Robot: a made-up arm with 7 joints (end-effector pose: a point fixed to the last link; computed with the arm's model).
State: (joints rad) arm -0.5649 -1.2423 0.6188 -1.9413 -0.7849 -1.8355 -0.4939
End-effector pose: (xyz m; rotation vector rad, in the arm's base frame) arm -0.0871 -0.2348 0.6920 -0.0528 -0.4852 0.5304
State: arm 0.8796 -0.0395 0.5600 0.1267 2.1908 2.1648 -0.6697
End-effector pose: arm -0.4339 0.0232 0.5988 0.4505 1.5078 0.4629
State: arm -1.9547 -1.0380 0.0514 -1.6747 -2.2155 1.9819 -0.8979
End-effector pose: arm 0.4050 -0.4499 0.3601 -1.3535 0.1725 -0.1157
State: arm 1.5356 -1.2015 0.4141 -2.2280 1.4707 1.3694 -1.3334
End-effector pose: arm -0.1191 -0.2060 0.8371 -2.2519 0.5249 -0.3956
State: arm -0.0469 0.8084 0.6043 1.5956 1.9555 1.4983 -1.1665
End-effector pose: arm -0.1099 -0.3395 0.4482 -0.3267 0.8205 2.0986
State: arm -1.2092 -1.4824 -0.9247 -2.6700 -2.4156 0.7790 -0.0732
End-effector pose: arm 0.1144 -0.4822 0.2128 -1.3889 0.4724 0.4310
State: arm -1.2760 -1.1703 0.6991 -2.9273 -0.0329 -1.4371 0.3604
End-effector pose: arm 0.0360 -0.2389 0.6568 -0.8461 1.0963 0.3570
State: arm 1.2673 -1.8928 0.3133 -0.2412 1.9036 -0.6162 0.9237
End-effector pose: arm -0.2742 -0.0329 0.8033 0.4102 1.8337 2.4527
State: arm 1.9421 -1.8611 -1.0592 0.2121 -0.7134 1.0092 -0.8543
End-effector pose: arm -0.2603 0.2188 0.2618 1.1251 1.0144 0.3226
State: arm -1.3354 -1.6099 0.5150 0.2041 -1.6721 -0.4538 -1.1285
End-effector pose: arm 0.3566 -0.2899 0.7969 -1.1442 -0.9091 1.2050
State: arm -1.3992 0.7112 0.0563 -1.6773 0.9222 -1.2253 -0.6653
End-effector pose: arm 0.1020 -0.0076 0.5376 1.7708 0.8786 0.3162
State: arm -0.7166 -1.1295 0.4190 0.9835 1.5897 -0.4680 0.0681
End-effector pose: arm 0.0239 -0.1014 0.8173 0.8287 -1.2815 0.6400
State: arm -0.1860 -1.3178 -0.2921 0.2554 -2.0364 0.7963 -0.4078
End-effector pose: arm -0.5121 -0.3165 0.8223 1.6549 1.1324 2.2188
